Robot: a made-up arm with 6 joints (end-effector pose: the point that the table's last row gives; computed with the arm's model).
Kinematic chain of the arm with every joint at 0, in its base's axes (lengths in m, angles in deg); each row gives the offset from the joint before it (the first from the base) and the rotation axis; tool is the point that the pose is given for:
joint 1: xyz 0 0 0.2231 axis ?
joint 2: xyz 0 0.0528 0 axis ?
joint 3: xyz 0 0 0.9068 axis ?
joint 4: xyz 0 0 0.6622 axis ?
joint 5: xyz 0 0 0 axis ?
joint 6: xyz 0 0 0.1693 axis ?
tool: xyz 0 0 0
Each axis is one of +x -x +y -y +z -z.
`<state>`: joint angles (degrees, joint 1 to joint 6).
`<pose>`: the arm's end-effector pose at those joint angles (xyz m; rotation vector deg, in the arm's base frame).
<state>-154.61 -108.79 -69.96 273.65 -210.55 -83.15</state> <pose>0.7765 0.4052 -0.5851 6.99 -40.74 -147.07</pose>
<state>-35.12 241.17 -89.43 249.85 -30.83 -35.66</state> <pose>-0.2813 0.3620 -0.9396 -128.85 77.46 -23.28</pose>
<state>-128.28 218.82 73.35 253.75 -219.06 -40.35</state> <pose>0.6247 0.8716 -0.3108 126.00 -43.89 -71.92</pose>
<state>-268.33 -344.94 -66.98 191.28 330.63 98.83</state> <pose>-0.0588 -0.3534 1.6623 22.05 -8.82 18.96</pose>
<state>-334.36 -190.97 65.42 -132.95 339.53 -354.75</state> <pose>-0.5092 -0.1378 -1.1115 121.60 -38.30 -78.56</pose>
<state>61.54 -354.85 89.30 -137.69 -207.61 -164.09</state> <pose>0.2843 0.5244 1.1443 56.46 -37.36 44.31</pose>
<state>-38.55 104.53 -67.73 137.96 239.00 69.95</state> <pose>0.9957 -0.8502 0.3915 54.23 -140.99 39.08</pose>
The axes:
joint 1: +z
joint 2: +y
joint 3: +y
joint 4: +z
joint 5: +y
joint 6: +z

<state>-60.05 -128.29 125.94 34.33 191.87 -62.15</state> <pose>-0.3511 0.6758 0.1561 53.48 -163.17 -8.92</pose>
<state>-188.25 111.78 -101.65 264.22 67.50 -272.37</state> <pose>-0.9298 0.2387 0.6051 -2.80 89.78 133.32</pose>
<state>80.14 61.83 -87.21 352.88 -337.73 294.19</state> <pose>0.0425 0.5061 1.4183 3.81 1.84 7.81</pose>
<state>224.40 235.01 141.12 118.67 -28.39 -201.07</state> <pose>0.3308 0.3489 0.4716 -45.36 -19.49 131.83</pose>
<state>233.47 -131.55 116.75 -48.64 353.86 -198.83</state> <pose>0.5905 0.6856 0.4216 -14.18 13.32 -14.46</pose>
